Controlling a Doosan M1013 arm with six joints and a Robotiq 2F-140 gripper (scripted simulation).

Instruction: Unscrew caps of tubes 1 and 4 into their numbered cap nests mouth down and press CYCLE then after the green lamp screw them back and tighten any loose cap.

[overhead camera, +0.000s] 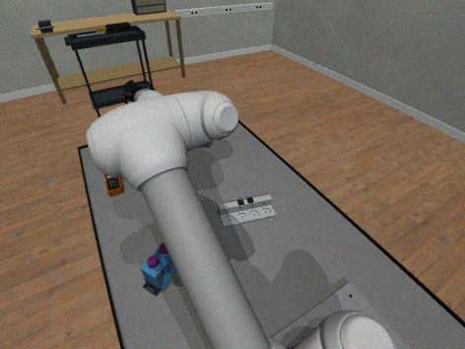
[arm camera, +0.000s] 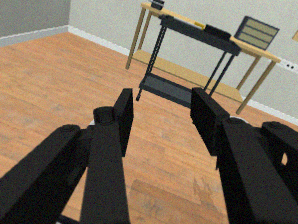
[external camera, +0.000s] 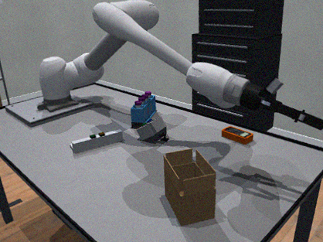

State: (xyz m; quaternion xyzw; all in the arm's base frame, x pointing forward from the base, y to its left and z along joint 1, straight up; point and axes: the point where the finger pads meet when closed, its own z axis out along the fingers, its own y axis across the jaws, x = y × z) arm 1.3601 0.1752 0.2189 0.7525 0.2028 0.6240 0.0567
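Right now the purple cap is 900 mm behind my hand, 140 mm to the left of it and 140 mm below it. Round my hand: orange meter (380 mm behind, 200 mm to the left, 230 mm below); then grey key housing (680 mm behind, 50 mm to the right, 200 mm below); then green ready key (690 mm behind, 70 mm to the right, 180 mm below).
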